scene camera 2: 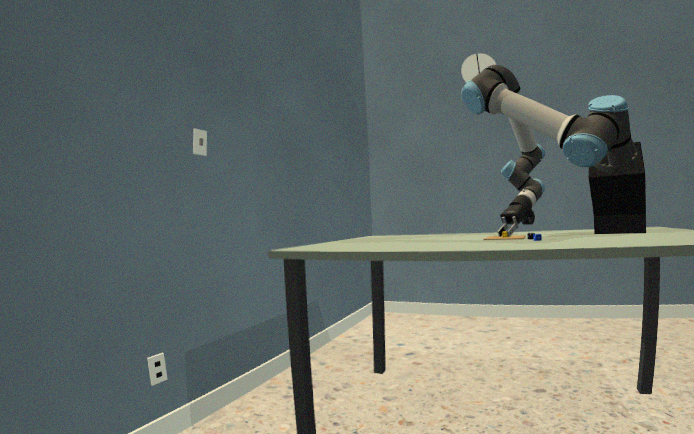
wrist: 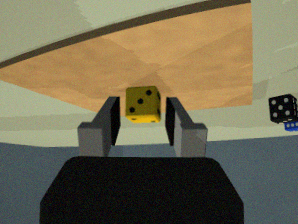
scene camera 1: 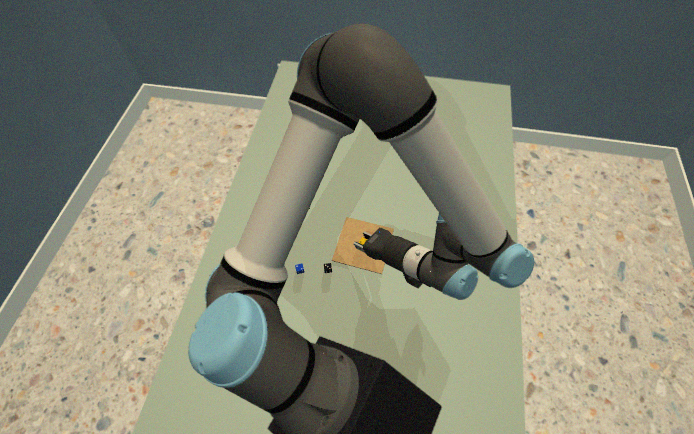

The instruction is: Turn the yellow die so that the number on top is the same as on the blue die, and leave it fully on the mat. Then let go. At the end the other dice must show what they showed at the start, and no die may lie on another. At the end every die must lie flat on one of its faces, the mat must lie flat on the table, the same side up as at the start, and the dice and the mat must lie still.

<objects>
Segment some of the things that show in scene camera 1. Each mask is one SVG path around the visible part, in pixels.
My gripper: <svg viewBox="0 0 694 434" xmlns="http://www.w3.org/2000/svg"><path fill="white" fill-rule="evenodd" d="M353 243L356 249L366 253L367 256L375 260L382 260L385 264L398 270L396 264L398 253L406 243L411 241L394 236L383 228L378 228L373 235L363 232L365 239L367 239L363 245L357 242Z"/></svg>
A mat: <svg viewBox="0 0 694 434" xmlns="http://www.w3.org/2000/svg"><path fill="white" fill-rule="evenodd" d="M346 217L332 261L382 274L385 263L382 260L375 260L367 256L366 253L356 249L353 243L359 243L362 237L365 238L363 232L373 235L378 228L383 228L393 234L394 229Z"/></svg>
</objects>
